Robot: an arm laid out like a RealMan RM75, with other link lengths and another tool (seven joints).
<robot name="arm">
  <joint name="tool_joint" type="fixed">
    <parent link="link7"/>
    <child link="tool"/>
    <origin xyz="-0.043 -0.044 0.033" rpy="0 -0.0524 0.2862"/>
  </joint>
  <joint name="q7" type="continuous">
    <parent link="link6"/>
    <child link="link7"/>
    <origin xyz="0 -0.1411 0" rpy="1.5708 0 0"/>
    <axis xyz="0 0 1"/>
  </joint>
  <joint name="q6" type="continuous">
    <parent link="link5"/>
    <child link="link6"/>
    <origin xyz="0 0 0" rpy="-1.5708 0 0"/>
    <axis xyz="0 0 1"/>
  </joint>
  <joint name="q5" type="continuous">
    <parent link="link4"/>
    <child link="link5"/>
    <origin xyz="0 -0.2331 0" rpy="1.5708 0 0"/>
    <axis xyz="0 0 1"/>
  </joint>
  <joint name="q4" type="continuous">
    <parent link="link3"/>
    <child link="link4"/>
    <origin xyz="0 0 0" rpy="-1.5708 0 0"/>
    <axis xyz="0 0 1"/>
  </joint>
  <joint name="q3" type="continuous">
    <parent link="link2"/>
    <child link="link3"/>
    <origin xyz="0 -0.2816 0" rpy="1.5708 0 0"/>
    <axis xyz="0 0 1"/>
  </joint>
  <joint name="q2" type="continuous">
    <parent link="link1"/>
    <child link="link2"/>
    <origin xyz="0 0 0" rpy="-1.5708 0 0"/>
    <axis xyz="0 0 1"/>
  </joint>
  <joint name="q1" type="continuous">
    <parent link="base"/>
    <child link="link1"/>
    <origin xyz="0 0 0.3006"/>
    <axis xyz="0 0 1"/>
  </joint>
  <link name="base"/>
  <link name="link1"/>
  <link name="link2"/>
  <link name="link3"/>
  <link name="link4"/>
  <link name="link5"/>
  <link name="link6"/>
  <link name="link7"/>
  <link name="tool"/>
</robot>
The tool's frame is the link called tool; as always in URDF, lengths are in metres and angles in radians. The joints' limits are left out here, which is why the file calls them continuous.
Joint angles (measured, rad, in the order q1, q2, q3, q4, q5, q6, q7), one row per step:
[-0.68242, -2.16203, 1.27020, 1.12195, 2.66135, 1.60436, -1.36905]
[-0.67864, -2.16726, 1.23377, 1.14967, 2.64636, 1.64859, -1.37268]
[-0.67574, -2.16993, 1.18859, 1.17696, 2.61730, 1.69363, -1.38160]
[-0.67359, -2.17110, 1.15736, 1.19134, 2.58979, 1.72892, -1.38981]
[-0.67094, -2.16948, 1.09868, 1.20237, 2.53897, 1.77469, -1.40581]
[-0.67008, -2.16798, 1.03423, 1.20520, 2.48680, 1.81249, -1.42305]
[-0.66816, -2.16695, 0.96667, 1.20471, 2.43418, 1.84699, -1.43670]
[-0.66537, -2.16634, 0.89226, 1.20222, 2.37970, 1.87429, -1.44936]
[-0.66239, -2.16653, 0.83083, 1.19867, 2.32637, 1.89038, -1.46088]
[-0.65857, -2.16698, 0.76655, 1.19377, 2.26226, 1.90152, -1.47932]
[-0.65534, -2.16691, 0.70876, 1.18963, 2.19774, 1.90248, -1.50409]
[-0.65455, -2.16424, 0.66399, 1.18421, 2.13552, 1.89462, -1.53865]
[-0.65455, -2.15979, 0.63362, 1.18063, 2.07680, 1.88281, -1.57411]
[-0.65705, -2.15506, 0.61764, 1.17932, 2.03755, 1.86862, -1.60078]
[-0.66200, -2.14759, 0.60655, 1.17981, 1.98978, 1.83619, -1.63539]
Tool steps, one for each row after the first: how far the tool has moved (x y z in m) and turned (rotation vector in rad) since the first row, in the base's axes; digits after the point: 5 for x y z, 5 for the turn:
[0.00331, -0.00390, 0.00473, -0.00360, -0.03448, 0.02363]
[0.00729, -0.00734, 0.01086, -0.00140, -0.08503, 0.05425]
[0.00981, -0.01116, 0.01400, -0.00685, -0.12578, 0.08017]
[0.01177, -0.01572, 0.02001, -0.00585, -0.20083, 0.12879]
[0.01331, -0.01910, 0.02606, 0.00086, -0.28208, 0.17819]
[0.01447, -0.02217, 0.03237, 0.00936, -0.36730, 0.22310]
[0.01518, -0.02392, 0.04002, 0.02816, -0.46035, 0.26500]
[0.01695, -0.02442, 0.04648, 0.04864, -0.54686, 0.29493]
[0.01949, -0.02420, 0.05398, 0.07601, -0.64627, 0.32679]
[0.02228, -0.02241, 0.06246, 0.11087, -0.74272, 0.35642]
[0.02547, -0.01935, 0.07100, 0.14581, -0.82917, 0.38745]
[0.02949, -0.01584, 0.07926, 0.17505, -0.90329, 0.41197]
[0.03311, -0.01202, 0.08575, 0.19740, -0.95045, 0.42591]
[0.03855, -0.00479, 0.09476, 0.23353, -1.00471, 0.43911]

